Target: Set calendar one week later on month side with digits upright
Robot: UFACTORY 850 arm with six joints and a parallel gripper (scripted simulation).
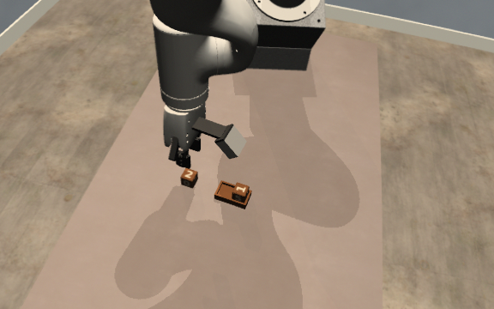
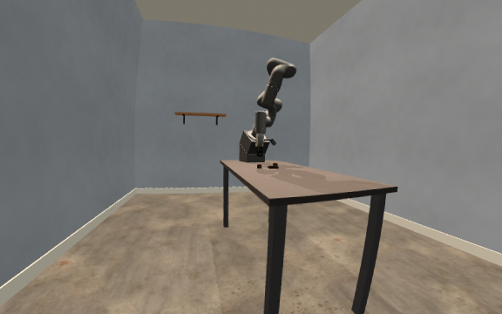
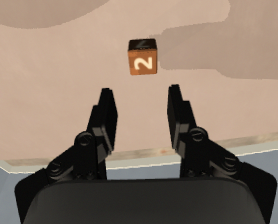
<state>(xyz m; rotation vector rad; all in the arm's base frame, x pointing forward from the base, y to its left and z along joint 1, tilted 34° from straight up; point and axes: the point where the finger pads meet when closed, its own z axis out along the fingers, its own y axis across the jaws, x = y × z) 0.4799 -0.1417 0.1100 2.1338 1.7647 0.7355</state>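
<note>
My gripper is now 90 mm above the wooden cube. From my hand the other things lie so: wooden tray (20 mm ahead, 110 mm to the left, 100 mm below).
</note>
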